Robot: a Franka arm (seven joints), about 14 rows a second.
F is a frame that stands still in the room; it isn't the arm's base.
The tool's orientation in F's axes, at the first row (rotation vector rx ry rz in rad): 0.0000, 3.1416, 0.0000
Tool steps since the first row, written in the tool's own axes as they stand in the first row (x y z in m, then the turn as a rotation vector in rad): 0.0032, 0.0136, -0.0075, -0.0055, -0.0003, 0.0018; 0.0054, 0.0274, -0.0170, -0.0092, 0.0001, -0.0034; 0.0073, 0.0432, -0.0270, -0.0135, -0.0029, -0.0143; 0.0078, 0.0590, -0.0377, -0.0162, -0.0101, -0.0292; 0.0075, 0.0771, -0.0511, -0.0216, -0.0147, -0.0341
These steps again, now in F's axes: -0.0032, 0.0136, 0.0075, 0.0055, -0.0003, -0.0018; -0.0054, 0.0274, 0.0170, 0.0092, 0.0001, 0.0034; -0.0073, 0.0432, 0.0270, 0.0135, -0.0029, 0.0143; -0.0078, 0.0590, 0.0377, 0.0162, -0.0101, 0.0292; -0.0075, 0.0771, 0.0511, 0.0216, -0.0147, 0.0341
